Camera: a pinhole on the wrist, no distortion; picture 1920 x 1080 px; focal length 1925.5 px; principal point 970.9 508.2 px. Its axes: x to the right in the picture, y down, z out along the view. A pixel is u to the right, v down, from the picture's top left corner.
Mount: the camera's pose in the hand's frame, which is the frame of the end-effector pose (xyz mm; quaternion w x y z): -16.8 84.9 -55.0 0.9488 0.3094 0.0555 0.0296
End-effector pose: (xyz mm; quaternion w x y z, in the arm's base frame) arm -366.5 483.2 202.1 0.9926 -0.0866 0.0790 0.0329
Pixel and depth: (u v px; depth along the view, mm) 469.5 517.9 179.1
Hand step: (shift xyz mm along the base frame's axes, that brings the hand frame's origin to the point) -24.4 -8.4 101.2
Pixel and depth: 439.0 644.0 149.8
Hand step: -27.8 13.4 79.0
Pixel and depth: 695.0 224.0 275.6
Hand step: 10.2 -85.8 163.7
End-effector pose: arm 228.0 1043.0 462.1 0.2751 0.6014 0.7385 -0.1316
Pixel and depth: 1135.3 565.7 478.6
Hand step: -99.8 -151.4 -342.9
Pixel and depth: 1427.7 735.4 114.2
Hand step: 37.8 5.0 -43.6
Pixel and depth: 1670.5 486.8 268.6
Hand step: -39.9 -2.3 -195.2
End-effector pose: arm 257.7 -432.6 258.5 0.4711 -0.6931 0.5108 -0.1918
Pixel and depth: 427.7 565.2 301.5
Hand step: 171.5 151.3 -4.7
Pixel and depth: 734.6 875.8 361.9
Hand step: 241.5 146.2 -67.9
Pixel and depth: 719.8 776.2 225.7
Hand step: 115.1 84.8 -46.4
